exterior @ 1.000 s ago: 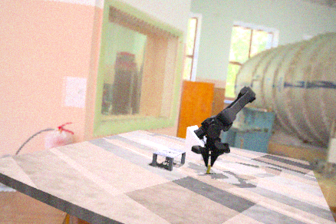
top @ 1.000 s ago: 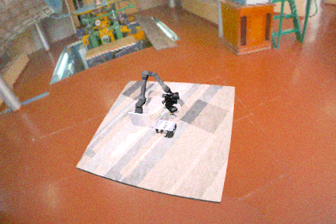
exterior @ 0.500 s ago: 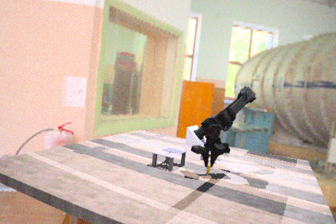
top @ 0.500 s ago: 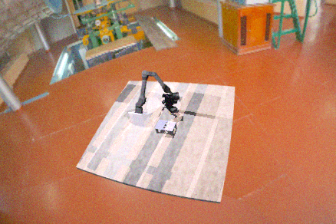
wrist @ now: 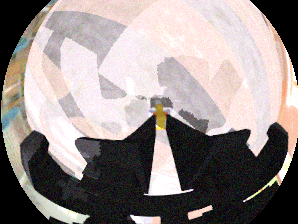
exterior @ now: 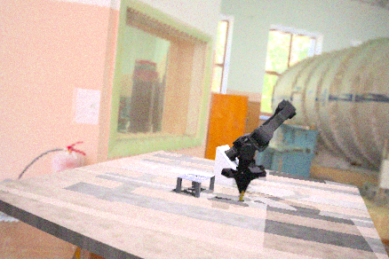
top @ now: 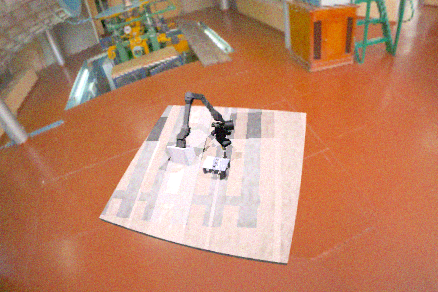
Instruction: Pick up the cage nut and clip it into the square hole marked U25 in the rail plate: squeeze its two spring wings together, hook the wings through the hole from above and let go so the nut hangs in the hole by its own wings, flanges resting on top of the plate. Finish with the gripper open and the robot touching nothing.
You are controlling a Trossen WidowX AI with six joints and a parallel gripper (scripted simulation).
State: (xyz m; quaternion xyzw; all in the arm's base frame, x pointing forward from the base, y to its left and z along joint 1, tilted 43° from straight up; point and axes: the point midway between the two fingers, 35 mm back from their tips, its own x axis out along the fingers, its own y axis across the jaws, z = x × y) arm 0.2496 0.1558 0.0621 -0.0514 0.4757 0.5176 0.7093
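Now: the label 200 mm to the right of my gripper tip, 50 mm ahead of it and 40 mm above it. The rest, counted from my gripper tip: small yellow cage nut 10 mm below.
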